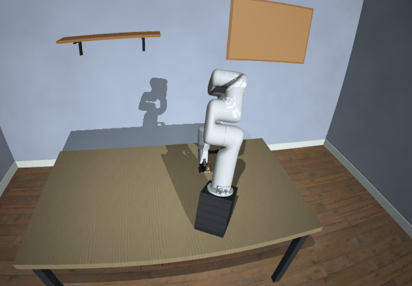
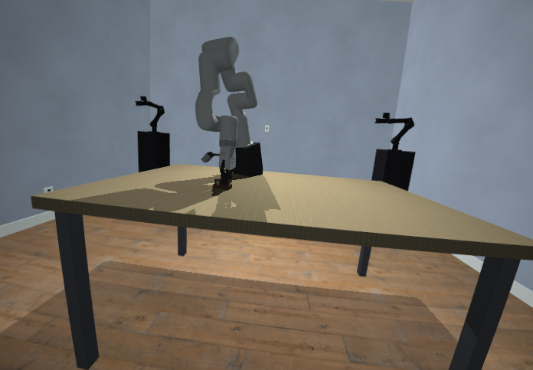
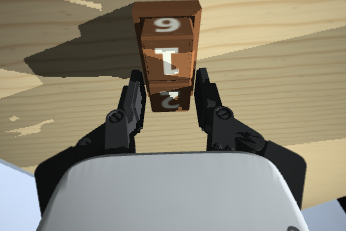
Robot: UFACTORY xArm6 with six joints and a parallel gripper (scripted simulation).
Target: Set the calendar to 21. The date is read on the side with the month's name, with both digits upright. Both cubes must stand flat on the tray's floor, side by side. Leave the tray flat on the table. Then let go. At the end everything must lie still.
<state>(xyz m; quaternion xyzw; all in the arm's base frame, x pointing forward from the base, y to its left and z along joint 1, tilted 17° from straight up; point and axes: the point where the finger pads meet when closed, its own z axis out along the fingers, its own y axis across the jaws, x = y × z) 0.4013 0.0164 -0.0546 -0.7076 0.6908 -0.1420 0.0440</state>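
My hand is 2 cm to the left of the brown wooden tray and 3 cm above it.
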